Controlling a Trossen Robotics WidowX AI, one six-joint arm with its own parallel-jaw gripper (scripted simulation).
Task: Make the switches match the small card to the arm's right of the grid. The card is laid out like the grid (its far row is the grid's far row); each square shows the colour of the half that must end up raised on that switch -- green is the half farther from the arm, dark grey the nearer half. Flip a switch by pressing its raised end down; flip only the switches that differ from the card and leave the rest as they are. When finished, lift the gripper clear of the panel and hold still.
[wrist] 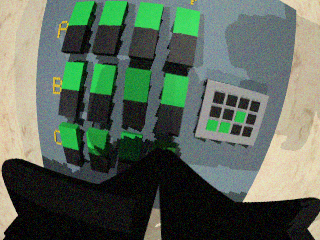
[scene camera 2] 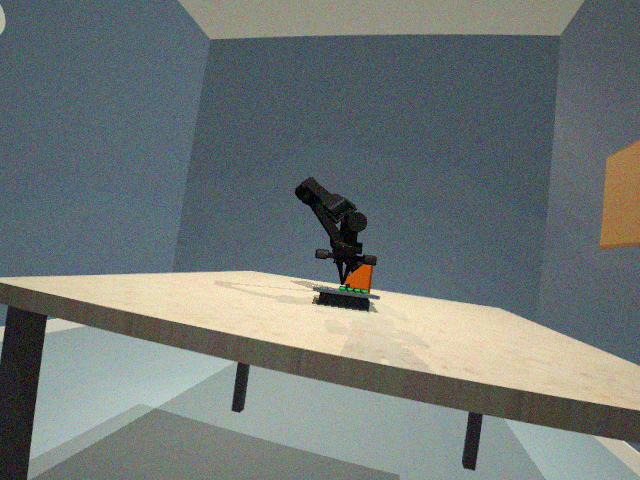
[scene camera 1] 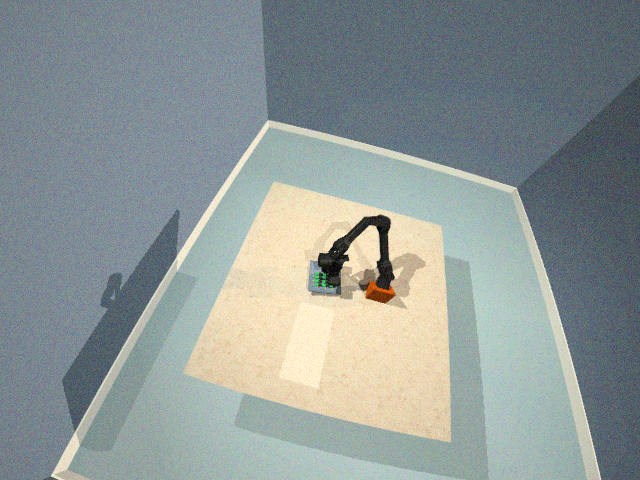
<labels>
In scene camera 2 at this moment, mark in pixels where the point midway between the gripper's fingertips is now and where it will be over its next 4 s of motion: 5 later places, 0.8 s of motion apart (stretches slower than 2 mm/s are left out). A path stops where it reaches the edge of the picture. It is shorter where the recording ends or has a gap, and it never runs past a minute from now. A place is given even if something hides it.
My gripper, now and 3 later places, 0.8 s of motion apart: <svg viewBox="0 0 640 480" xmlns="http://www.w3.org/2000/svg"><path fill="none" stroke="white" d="M342 284L342 286L342 287L354 265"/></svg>
</labels>
